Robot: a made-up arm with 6 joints. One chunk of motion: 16 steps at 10 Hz.
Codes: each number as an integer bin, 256 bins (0 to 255) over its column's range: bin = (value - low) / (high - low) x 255, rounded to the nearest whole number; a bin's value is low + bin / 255 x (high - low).
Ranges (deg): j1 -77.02..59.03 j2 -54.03..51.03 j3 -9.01..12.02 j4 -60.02..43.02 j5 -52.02..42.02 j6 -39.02..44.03
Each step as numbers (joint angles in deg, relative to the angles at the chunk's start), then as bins.
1 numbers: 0.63 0.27 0.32 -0.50 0.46 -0.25
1 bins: 146 132 113 147 142 119
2 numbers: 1.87 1.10 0.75 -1.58 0.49 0.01
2 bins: 148 134 118 145 142 120
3 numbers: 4.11 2.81 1.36 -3.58 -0.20 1.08
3 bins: 152 138 126 140 141 123
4 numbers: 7.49 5.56 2.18 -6.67 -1.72 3.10
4 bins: 158 145 136 132 136 129
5 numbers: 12.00 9.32 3.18 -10.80 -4.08 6.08
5 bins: 167 154 148 122 130 138
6 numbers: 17.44 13.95 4.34 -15.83 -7.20 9.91
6 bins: 177 165 162 109 122 150
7 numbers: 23.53 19.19 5.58 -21.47 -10.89 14.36
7 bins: 188 178 177 95 112 164
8 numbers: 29.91 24.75 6.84 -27.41 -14.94 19.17
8 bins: 200 191 192 81 101 179
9 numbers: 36.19 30.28 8.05 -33.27 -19.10 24.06
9 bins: 212 205 207 66 89 194
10 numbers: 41.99 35.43 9.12 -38.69 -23.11 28.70
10 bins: 223 217 220 53 78 208
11 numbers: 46.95 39.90 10.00 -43.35 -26.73 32.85
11 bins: 232 228 231 41 69 221
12 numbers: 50.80 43.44 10.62 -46.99 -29.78 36.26
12 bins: 240 237 238 32 60 231
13 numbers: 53.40 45.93 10.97 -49.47 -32.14 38.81
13 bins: 244 243 242 26 54 239
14 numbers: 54.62 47.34 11.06 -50.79 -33.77 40.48
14 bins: 247 246 243 23 49 244
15 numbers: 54.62 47.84 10.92 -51.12 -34.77 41.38
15 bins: 247 247 242 22 47 247
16 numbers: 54.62 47.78 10.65 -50.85 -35.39 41.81
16 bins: 247 247 238 23 45 248
